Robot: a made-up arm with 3 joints. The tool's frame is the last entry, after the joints.
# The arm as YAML. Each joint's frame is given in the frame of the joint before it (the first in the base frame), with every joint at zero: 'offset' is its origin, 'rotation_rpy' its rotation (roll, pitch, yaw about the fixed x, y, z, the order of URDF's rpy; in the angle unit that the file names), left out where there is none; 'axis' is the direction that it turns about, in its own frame. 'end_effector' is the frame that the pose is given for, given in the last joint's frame.
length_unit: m
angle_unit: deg
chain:
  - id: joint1
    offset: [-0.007, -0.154, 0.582]
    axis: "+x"
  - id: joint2
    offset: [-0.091, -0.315, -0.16]
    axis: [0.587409, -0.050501, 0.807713]
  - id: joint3
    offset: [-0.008, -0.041, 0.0]
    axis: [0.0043, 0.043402, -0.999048]
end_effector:
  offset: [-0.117, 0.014, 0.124]
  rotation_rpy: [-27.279, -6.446, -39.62]
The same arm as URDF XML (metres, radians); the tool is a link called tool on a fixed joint. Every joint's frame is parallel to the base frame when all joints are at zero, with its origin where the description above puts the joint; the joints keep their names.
<robot name="arm">
<link name="base"/>
<link name="link1"/>
<link name="link2"/>
<link name="link3"/>
<link name="tool"/>
<joint name="joint1" type="continuous"><parent link="base"/><child link="link1"/><origin xyz="-0.007 -0.154 0.582"/><axis xyz="1 0 0"/></joint>
<joint name="joint2" type="continuous"><parent link="link1"/><child link="link2"/><origin xyz="-0.091 -0.315 -0.16"/><axis xyz="0.587409 -0.050501 0.807713"/></joint>
<joint name="joint3" type="continuous"><parent link="link2"/><child link="link3"/><origin xyz="-0.008 -0.041 0"/><axis xyz="0.0043 0.043402 -0.999048"/></joint>
<joint name="tool_joint" type="fixed"><parent link="link3"/><child link="tool"/><origin xyz="-0.117 0.014 0.124" rpy="-0.4761 -0.1125 -0.6915"/></joint>
</robot>

